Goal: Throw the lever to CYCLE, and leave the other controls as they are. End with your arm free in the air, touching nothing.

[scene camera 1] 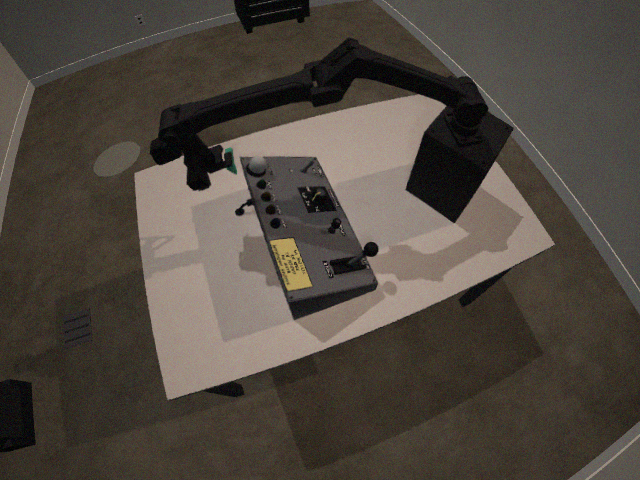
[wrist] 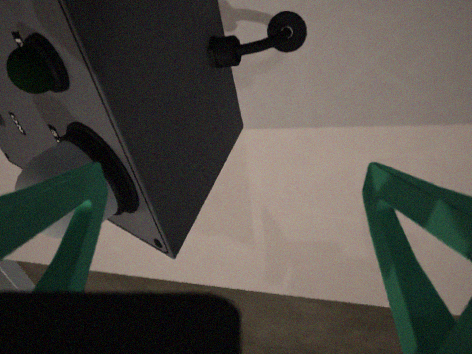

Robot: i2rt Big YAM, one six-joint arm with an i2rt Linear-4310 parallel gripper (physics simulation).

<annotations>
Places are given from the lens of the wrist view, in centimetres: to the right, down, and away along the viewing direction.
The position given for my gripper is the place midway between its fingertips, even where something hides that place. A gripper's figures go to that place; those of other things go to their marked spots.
my gripper [wrist: 235, 177]: 0, 0, 13
grey control panel [wrist: 152, 98]: -5, -4, 20
</annotations>
